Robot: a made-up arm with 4 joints. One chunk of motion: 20 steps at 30 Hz.
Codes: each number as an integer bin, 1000 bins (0 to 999) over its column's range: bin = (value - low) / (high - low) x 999, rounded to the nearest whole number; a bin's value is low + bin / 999 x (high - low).
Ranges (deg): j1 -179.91..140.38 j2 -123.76..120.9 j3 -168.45..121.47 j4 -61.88..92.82
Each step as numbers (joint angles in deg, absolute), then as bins.
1 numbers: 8.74 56.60 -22.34 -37.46
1 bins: 588 736 503 158
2 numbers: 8.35 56.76 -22.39 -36.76
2 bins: 587 737 503 162
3 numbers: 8.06 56.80 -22.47 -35.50
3 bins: 586 737 503 170
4 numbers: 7.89 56.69 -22.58 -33.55
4 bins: 586 737 503 183
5 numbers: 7.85 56.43 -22.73 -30.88
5 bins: 586 736 502 200
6 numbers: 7.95 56.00 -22.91 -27.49
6 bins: 586 734 501 222
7 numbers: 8.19 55.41 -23.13 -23.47
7 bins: 587 732 501 248
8 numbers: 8.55 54.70 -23.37 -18.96
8 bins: 588 729 500 277
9 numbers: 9.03 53.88 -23.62 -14.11
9 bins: 589 725 499 308
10 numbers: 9.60 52.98 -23.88 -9.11
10 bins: 591 722 498 341
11 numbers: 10.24 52.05 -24.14 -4.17
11 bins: 593 718 497 373
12 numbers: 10.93 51.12 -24.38 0.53
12 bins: 595 714 496 403
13 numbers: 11.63 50.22 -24.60 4.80
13 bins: 597 710 496 431
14 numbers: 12.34 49.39 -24.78 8.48
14 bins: 600 707 495 454
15 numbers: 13.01 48.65 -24.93 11.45
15 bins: 602 704 495 474
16 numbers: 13.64 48.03 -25.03 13.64
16 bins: 604 701 494 488
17 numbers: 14.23 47.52 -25.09 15.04
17 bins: 606 699 494 497
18 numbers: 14.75 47.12 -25.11 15.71
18 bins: 607 698 494 501
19 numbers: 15.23 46.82 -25.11 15.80
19 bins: 609 697 494 502
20 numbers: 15.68 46.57 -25.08 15.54
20 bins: 610 695 494 500
